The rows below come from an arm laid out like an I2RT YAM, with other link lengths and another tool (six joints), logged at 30 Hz.
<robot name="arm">
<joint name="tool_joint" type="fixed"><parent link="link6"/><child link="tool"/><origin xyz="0.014 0.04 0.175" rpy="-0.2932 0 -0.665"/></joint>
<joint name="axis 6" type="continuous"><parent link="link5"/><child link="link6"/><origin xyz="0.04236 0 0.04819" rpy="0 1.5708 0"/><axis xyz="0 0 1"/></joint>
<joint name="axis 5" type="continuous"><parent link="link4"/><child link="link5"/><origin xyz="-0.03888 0.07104 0.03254" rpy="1.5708 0 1.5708"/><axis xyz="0 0 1"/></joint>
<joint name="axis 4" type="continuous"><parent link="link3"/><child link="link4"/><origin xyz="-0.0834 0.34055 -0.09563"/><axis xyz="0 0 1"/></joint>
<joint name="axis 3" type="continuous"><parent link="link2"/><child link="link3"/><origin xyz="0.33 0 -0.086" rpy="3.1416 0 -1.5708"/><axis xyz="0 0 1"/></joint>
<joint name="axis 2" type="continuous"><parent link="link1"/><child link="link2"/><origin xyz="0.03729 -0.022 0.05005" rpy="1.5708 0 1.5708"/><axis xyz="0 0 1"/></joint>
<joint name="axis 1" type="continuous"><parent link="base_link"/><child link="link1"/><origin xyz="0 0 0.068" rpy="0 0 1.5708"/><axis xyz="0 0 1"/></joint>
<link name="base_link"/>
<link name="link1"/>
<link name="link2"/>
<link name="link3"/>
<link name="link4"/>
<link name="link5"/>
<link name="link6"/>
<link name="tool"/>
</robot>
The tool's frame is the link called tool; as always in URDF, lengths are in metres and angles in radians. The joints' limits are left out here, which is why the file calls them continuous.
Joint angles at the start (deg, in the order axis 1, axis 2, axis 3, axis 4, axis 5, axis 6):
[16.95 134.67 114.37 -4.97 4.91 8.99]
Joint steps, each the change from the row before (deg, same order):
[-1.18 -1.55 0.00 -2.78 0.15 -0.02]
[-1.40 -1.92 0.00 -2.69 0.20 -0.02]
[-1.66 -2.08 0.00 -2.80 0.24 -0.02]
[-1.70 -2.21 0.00 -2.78 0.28 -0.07]
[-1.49 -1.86 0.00 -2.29 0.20 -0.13]
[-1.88 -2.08 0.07 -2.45 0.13 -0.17]
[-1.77 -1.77 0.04 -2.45 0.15 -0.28]
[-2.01 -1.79 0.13 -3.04 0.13 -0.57]
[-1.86 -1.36 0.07 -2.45 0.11 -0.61]
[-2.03 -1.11 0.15 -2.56 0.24 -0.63]
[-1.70 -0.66 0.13 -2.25 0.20 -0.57]
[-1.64 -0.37 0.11 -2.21 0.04 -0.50]
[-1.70 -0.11 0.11 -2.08 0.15 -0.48]
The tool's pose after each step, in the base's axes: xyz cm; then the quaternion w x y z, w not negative. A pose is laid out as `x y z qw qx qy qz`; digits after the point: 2 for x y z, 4 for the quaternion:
83.07 18.65 20.02 0.2134 0.7711 0.2241 0.5565
82.62 16.31 21.61 0.2216 0.7770 0.2163 0.5481
82.04 13.59 23.35 0.2312 0.7830 0.2063 0.5393
81.29 10.83 25.26 0.2414 0.7882 0.1958 0.5312
80.54 8.47 26.86 0.2500 0.7921 0.1869 0.5245
79.62 5.62 28.73 0.2601 0.7959 0.1754 0.5179
78.63 2.99 30.13 0.2698 0.8004 0.1664 0.5089
77.36 0.10 31.38 0.2808 0.8064 0.1591 0.4956
76.24 -2.48 32.23 0.2908 0.8116 0.1528 0.4832
75.05 -5.26 32.80 0.3017 0.8179 0.1457 0.4677
74.02 -7.52 32.89 0.3100 0.8245 0.1410 0.4519
73.04 -9.60 32.61 0.3156 0.8323 0.1372 0.4346
72.09 -11.75 32.08 0.3214 0.8404 0.1327 0.4158

